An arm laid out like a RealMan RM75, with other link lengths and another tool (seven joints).
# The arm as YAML. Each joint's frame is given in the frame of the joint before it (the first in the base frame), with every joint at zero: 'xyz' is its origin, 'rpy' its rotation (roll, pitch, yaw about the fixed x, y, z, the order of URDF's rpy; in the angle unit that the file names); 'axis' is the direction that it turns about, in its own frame. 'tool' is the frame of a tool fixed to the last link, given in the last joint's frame.
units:
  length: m
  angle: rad
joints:
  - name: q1
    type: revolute
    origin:
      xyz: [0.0, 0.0, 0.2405]
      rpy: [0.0, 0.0, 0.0]
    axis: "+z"
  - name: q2
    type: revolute
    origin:
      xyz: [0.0, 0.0, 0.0]
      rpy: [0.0, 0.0, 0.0]
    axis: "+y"
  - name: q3
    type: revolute
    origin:
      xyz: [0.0, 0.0, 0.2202]
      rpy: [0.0, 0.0, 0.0]
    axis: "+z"
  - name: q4
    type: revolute
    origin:
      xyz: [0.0, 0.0, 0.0]
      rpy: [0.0, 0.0, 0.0]
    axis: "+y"
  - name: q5
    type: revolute
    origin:
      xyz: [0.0, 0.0, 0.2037]
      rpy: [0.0, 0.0, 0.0]
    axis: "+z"
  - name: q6
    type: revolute
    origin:
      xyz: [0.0, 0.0, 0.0]
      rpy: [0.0, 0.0, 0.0]
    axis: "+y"
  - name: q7
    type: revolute
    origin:
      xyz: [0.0, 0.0, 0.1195]
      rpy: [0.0, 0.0, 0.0]
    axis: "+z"
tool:
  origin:
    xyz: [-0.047, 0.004, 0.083]
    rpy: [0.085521, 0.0, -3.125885]
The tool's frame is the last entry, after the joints.
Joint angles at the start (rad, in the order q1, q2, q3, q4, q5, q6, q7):
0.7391, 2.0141, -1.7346, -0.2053, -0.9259, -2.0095, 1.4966
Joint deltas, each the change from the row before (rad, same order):
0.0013, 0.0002, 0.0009, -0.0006, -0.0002, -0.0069, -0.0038
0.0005, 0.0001, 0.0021, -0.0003, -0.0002, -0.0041, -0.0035
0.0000, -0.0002, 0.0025, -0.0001, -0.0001, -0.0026, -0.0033
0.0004, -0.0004, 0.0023, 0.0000, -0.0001, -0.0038, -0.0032
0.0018, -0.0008, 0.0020, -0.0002, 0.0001, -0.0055, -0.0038
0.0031, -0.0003, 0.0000, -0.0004, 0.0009, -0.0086, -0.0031
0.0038, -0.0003, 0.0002, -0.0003, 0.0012, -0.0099, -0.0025
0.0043, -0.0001, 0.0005, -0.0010, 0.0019, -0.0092, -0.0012
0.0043, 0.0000, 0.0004, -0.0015, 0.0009, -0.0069, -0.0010
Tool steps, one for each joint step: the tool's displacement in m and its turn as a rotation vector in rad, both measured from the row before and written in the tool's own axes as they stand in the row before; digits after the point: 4 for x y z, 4 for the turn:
0.0005, -0.0016, 0.0004, 0.0079, -0.0005, -0.0052
0.0005, -0.0010, 0.0001, 0.0042, 0.0010, -0.0051
0.0005, -0.0007, -0.0002, 0.0019, 0.0016, -0.0049
0.0006, -0.0009, -0.0002, 0.0032, 0.0012, -0.0048
0.0009, -0.0013, 0.0000, 0.0055, -0.0001, -0.0062
0.0009, -0.0018, 0.0006, 0.0102, -0.0014, -0.0052
0.0011, -0.0020, 0.0007, 0.0118, -0.0013, -0.0051
0.0014, -0.0019, 0.0008, 0.0119, -0.0010, -0.0050
0.0012, -0.0014, 0.0010, 0.0101, -0.0022, -0.0044

